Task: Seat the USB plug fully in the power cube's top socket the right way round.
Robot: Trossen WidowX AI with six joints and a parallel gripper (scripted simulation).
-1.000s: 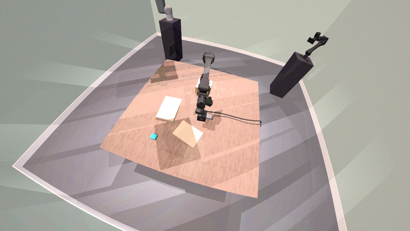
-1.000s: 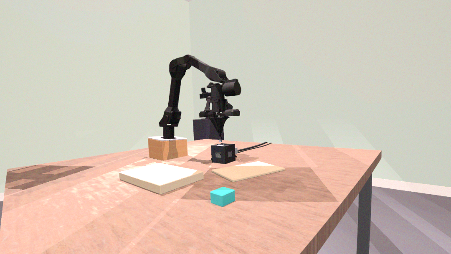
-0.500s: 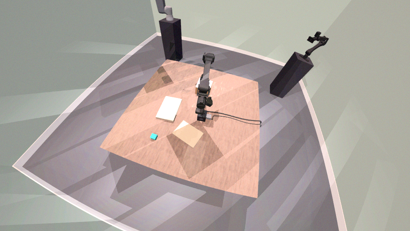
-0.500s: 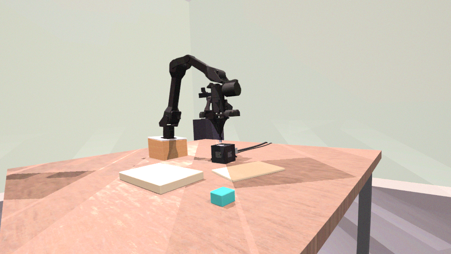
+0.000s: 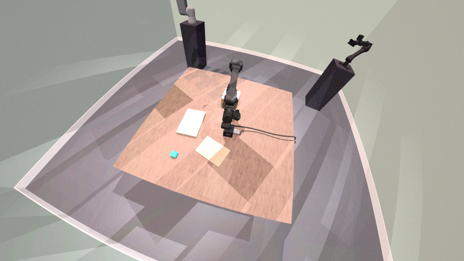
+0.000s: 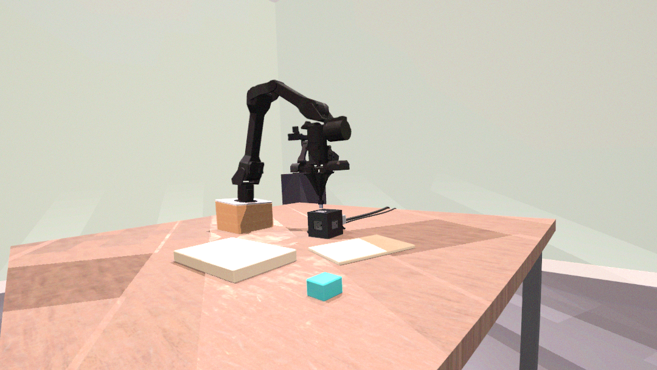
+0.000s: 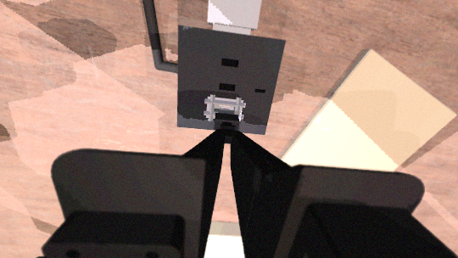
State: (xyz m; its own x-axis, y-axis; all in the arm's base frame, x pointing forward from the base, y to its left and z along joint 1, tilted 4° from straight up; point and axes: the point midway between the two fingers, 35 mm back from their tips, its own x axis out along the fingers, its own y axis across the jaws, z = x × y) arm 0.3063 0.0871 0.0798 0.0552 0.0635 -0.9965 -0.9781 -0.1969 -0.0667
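My gripper tip is now 20 mm above the dark USB plug. Also, from my gripper tip: teal block 330 mm ahead, 280 mm to the right, 110 mm below; thick white slab 30 mm ahead, 300 mm to the right, 110 mm below; thin cream board 190 mm ahead, 30 mm to the right, 120 mm below.
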